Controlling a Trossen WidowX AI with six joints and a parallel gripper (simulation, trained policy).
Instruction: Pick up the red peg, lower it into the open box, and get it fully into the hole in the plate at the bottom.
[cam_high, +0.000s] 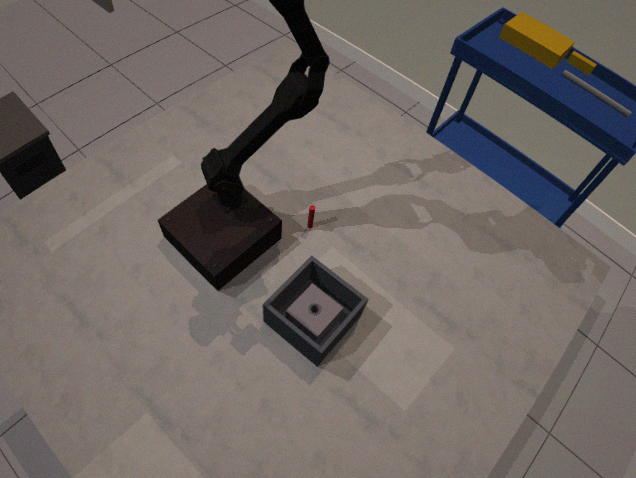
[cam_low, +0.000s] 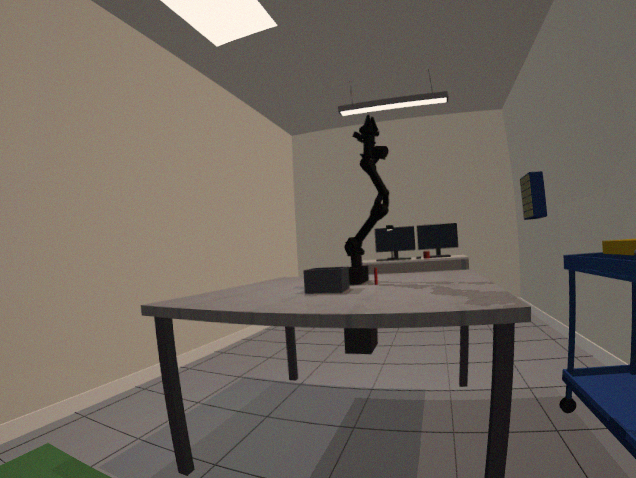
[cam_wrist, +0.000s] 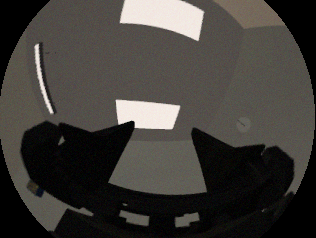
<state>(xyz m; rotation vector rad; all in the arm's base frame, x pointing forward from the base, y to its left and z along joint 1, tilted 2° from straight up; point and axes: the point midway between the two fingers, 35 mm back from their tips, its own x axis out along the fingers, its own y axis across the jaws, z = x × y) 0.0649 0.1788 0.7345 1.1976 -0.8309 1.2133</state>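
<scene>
The red peg lies 81 cm below my gripper tip, 6 cm ahead of it and 1 cm to the right of it. The rest, counted from my gripper tip: dark box (83 cm below, 27 cm ahead, 16 cm to the right); then pale plate (81 cm below, 27 cm ahead, 16 cm to the right).
</scene>
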